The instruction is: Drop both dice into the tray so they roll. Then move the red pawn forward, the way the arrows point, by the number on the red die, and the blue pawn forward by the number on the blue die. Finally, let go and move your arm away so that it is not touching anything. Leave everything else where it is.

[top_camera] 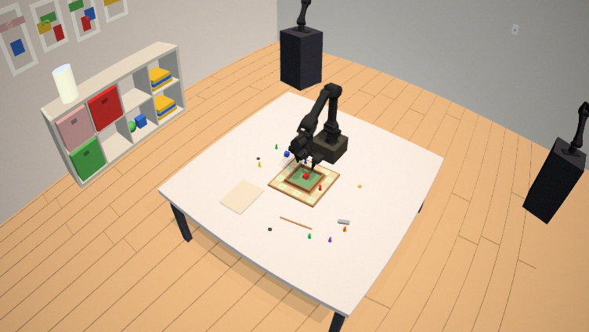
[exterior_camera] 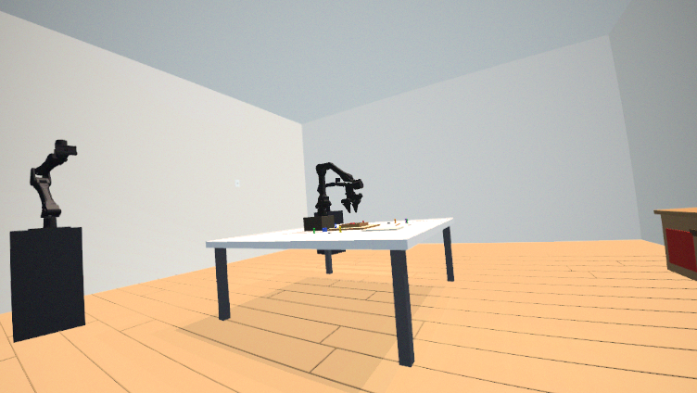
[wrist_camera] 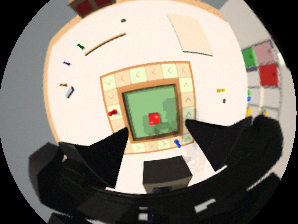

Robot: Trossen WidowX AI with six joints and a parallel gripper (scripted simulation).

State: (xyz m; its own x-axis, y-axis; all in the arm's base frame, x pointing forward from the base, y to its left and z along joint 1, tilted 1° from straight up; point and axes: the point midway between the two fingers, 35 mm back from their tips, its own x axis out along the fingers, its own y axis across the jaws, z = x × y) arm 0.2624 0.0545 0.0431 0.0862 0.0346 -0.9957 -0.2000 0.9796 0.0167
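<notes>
My gripper tip is 1 cm past the red pawn, 11 cm to the right of it and 8 cm above it. The rest, counted from my gripper tip: blue pawn: 9 cm behind, 9 cm to the right, 8 cm below; yellow pawn: 11 cm ahead, 25 cm to the right, 9 cm below; wooden stick: 24 cm ahead, 19 cm to the left, 10 cm below.
</notes>
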